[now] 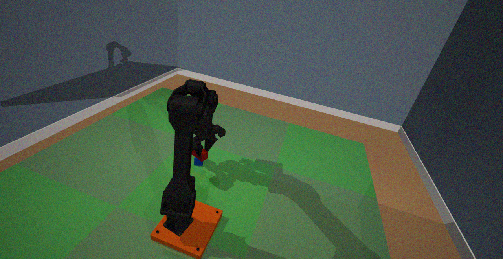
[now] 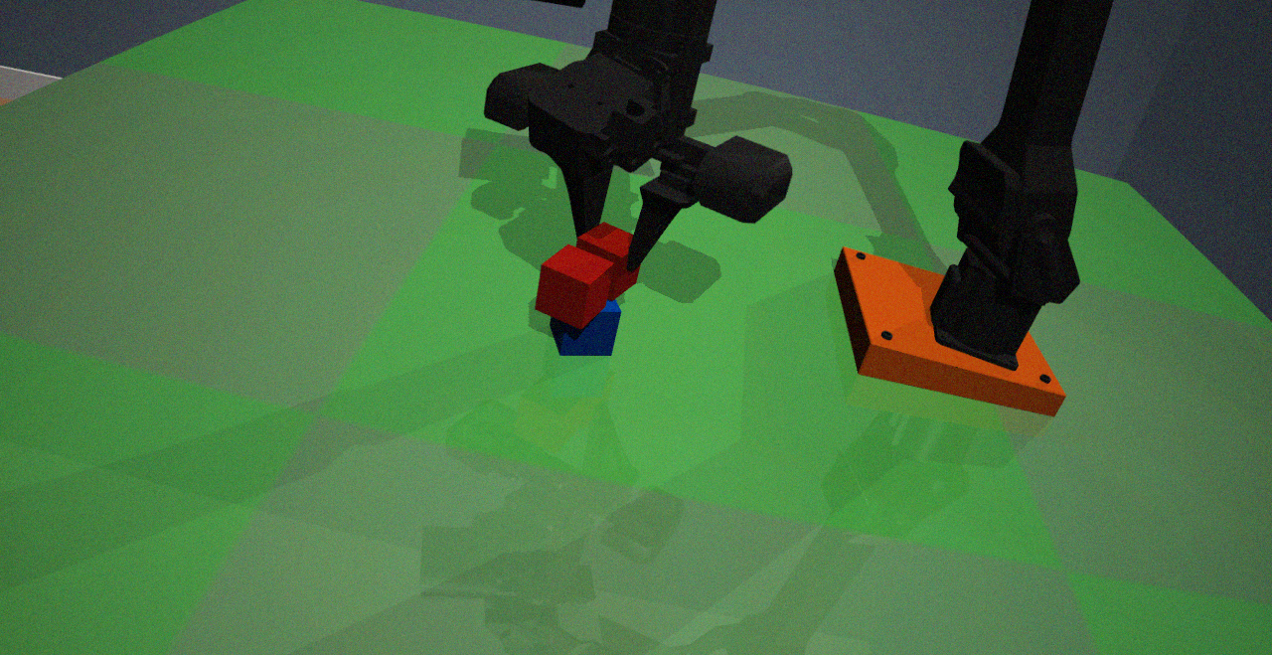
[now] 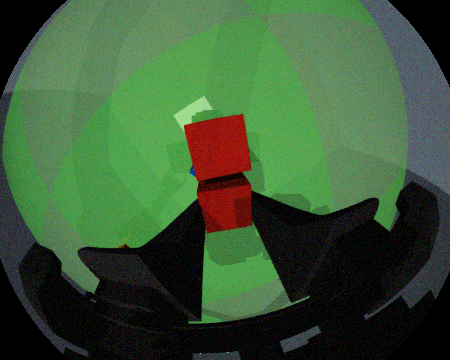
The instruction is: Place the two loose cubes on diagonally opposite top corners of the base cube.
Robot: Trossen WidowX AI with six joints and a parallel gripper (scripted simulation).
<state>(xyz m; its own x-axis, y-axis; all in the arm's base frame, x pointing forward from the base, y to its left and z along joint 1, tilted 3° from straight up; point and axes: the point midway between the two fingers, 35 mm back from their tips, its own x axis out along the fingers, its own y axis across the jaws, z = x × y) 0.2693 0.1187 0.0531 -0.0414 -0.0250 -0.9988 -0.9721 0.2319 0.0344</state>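
The blue base cube is 4 cm below my gripper tip and 2 cm to the left of it.
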